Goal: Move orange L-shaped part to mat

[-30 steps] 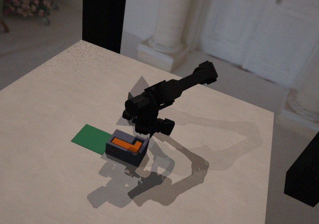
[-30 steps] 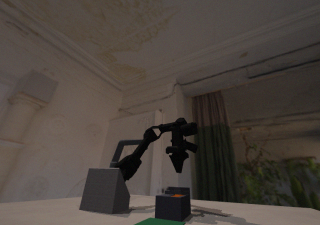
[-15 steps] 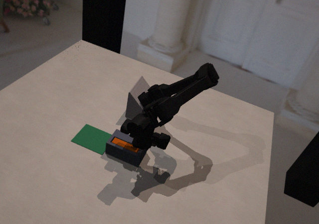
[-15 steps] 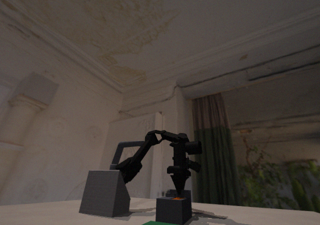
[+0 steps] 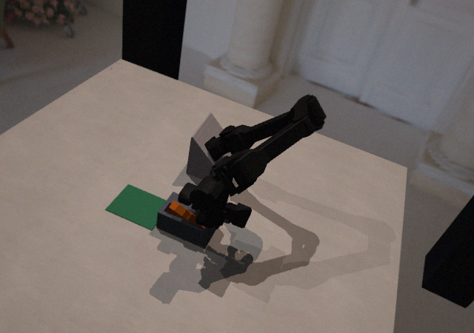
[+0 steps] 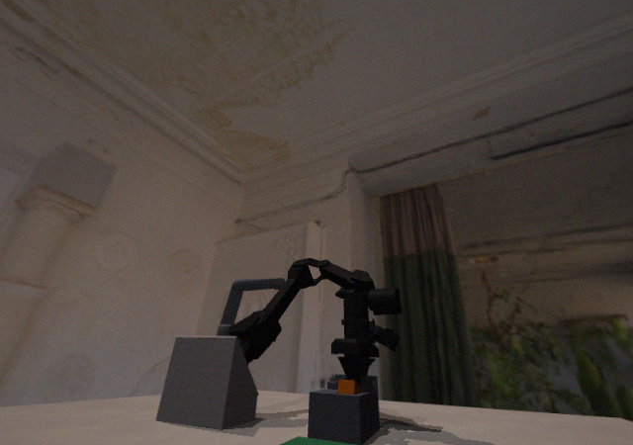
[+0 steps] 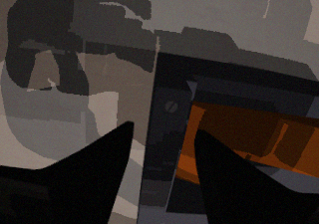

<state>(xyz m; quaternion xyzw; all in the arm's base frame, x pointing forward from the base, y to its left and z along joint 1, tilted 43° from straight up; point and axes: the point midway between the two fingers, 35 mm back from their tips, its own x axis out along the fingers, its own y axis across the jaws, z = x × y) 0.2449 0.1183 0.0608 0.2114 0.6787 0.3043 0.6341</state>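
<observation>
Right now my gripper tip is 5 cm to the left of the orange L-shaped part. The rest, counted from my gripper tip: green mat: 1 cm ahead, 22 cm to the right, 7 cm below.
</observation>
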